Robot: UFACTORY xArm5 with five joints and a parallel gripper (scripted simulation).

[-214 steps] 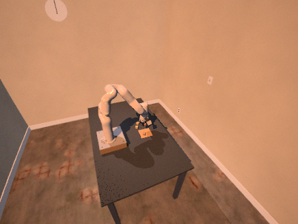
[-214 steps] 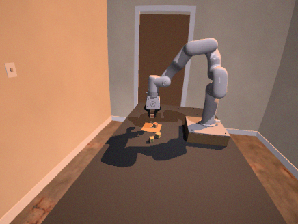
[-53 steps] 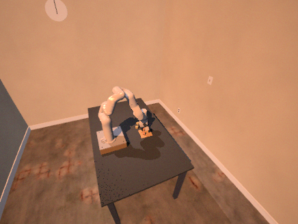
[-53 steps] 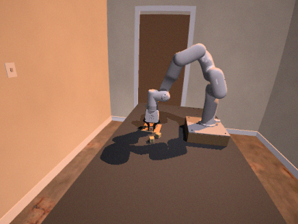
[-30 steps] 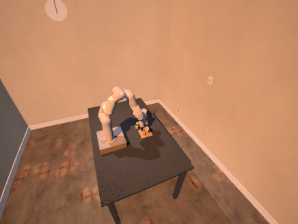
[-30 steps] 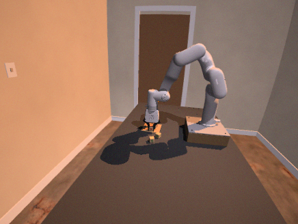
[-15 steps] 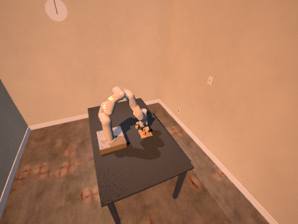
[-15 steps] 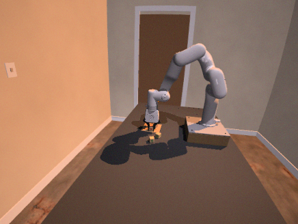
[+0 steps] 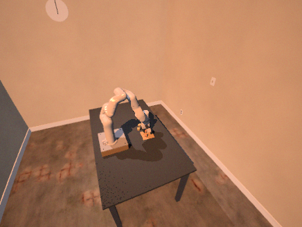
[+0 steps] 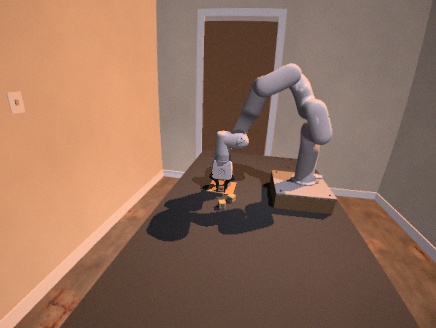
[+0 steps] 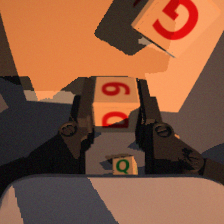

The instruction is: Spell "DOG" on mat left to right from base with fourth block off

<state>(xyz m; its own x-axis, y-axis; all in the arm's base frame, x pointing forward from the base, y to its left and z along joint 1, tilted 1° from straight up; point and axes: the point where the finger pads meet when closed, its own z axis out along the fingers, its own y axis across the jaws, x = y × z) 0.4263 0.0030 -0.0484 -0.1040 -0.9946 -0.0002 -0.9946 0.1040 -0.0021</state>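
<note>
Now: hand 5 cm to the left of the orange mat and 3 cm above it.
</note>
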